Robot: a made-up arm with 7 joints.
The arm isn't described. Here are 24 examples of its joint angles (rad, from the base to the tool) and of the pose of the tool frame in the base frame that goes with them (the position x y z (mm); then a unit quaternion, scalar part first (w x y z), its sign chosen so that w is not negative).
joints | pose
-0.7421 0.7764 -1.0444 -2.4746 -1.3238 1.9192 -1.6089 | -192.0 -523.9 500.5 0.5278 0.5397 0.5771 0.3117
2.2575 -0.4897 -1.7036 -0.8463 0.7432 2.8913 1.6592 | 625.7 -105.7 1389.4 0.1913 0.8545 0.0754 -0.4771
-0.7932 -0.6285 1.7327 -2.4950 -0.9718 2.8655 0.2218 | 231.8 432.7 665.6 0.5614 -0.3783 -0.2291 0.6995
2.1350 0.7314 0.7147 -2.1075 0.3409 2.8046 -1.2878 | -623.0 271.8 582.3 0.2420 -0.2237 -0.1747 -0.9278
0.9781 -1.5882 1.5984 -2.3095 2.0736 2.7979 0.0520 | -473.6 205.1 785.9 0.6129 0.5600 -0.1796 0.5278
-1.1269 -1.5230 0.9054 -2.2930 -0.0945 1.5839 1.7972 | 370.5 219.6 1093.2 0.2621 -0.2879 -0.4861 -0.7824
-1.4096 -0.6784 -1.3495 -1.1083 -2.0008 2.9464 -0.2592 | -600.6 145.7 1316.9 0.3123 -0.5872 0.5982 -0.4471
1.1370 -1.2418 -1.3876 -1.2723 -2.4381 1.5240 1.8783 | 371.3 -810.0 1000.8 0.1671 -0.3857 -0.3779 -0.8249
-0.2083 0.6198 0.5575 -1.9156 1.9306 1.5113 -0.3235 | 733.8 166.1 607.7 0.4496 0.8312 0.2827 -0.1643
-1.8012 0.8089 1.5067 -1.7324 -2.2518 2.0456 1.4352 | 551.8 -444.3 934.3 0.6670 -0.4295 -0.4678 -0.3896
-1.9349 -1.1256 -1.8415 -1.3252 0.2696 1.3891 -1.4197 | -428.3 786.7 832.0 0.2862 -0.4827 -0.4084 -0.7199
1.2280 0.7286 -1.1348 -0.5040 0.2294 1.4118 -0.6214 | 561.6 567.2 1285.4 0.8055 -0.2500 -0.1928 0.5015
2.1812 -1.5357 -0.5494 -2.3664 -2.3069 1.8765 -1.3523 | 297.4 200.7 1192.0 0.1305 -0.6476 -0.4301 0.6153
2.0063 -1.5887 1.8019 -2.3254 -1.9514 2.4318 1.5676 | -426.6 -266.3 539.1 0.4805 -0.4089 0.7403 -0.2321
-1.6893 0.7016 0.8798 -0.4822 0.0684 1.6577 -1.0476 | 100.2 -764.0 1302.0 0.9045 -0.1234 -0.4070 -0.0307
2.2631 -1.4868 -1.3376 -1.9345 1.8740 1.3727 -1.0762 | 746.4 244.2 907.2 0.2009 -0.9792 -0.0020 -0.0287
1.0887 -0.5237 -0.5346 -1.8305 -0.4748 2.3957 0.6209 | 491.6 121.6 1348.5 0.8685 0.1872 -0.4589 0.0076
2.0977 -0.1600 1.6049 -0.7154 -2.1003 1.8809 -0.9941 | -271.6 -320.1 1541.2 0.0954 -0.0974 0.9087 -0.3944
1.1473 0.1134 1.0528 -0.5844 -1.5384 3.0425 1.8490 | -148.2 273.4 1519.5 0.2615 0.8970 -0.2941 0.2012
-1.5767 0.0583 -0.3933 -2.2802 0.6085 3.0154 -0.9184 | -325.5 -591.2 881.6 0.6468 -0.3034 -0.1645 -0.6802
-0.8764 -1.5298 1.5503 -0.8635 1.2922 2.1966 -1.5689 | -224.9 875.6 796.2 0.0431 -0.1513 -0.3135 0.9365
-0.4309 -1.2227 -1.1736 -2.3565 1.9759 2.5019 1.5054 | -250.8 -556.0 876.8 0.4149 -0.8856 -0.1361 0.1584
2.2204 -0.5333 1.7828 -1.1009 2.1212 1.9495 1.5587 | -155.0 -665.8 1282.0 0.1878 -0.6255 0.4059 0.6393
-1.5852 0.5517 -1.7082 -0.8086 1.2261 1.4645 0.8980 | -513.3 -412.2 1454.6 0.1591 0.0985 0.3439 0.9202
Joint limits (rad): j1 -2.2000..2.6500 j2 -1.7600..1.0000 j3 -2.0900..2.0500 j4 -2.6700..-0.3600 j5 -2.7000..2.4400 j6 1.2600..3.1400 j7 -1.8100..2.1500
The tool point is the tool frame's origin. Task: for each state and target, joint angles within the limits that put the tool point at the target. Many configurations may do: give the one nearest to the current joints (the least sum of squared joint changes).
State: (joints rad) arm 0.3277 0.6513 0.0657 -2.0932 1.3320 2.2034 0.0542
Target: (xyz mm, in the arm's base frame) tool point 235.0 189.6 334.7
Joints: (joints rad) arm 0.3710 0.8092 0.4632 -2.6700 1.6767 2.3687 0.1174
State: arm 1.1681 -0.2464 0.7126 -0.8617 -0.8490 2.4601 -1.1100
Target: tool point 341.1 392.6 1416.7
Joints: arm 0.6311 -0.0835 0.1966 -1.2374 -0.9163 2.5317 -1.1335
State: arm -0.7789 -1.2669 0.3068 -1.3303 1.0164 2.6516 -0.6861
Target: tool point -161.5 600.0 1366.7
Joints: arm -1.0719 -1.3235 0.4877 -1.0934 0.9548 2.4922 -0.6826
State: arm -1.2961 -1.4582 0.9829 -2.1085 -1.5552 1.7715 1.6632
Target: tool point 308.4 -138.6 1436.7
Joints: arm -1.5830 -0.7818 0.5597 -1.6334 -1.5619 1.6813 1.6300
